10 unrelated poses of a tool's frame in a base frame.
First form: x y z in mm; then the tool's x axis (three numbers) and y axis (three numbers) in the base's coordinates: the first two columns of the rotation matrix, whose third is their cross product.
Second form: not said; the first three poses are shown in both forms.
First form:
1: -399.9 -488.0 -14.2 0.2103 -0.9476 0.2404 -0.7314 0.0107 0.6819
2: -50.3 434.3 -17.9 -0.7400 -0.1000 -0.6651 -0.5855 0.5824 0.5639
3: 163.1 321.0 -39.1 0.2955 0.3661 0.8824 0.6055 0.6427 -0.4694
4: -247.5 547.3 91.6 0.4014 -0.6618 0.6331 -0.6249 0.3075 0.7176
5: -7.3 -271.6 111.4 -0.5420 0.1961 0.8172 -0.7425 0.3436 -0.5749
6: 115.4 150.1 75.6 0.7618 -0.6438 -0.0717 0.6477 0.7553 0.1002
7: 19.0 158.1 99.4 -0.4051 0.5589 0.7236 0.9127 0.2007 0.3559
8: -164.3 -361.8 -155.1 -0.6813 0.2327 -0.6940 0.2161 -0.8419 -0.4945
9: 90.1 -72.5 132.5 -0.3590 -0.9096 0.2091 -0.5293 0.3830 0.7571
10: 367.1 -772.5 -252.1 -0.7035 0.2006 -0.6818 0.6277 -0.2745 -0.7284
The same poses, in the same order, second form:
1: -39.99 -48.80 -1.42 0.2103 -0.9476 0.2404 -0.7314 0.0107 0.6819
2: -5.03 43.43 -1.79 -0.7400 -0.1000 -0.6651 -0.5855 0.5824 0.5639
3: 16.31 32.10 -3.91 0.2955 0.3661 0.8824 0.6055 0.6427 -0.4694
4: -24.75 54.73 9.16 0.4014 -0.6618 0.6331 -0.6249 0.3075 0.7176
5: -0.73 -27.16 11.14 -0.5420 0.1961 0.8172 -0.7425 0.3436 -0.5749
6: 11.54 15.01 7.56 0.7618 -0.6438 -0.0717 0.6477 0.7553 0.1002
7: 1.90 15.81 9.94 -0.4051 0.5589 0.7236 0.9127 0.2007 0.3559
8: -16.43 -36.18 -15.51 -0.6813 0.2327 -0.6940 0.2161 -0.8419 -0.4945
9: 9.01 -7.25 13.25 -0.3590 -0.9096 0.2091 -0.5293 0.3830 0.7571
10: 36.71 -77.25 -25.21 -0.7035 0.2006 -0.6818 0.6277 -0.2745 -0.7284
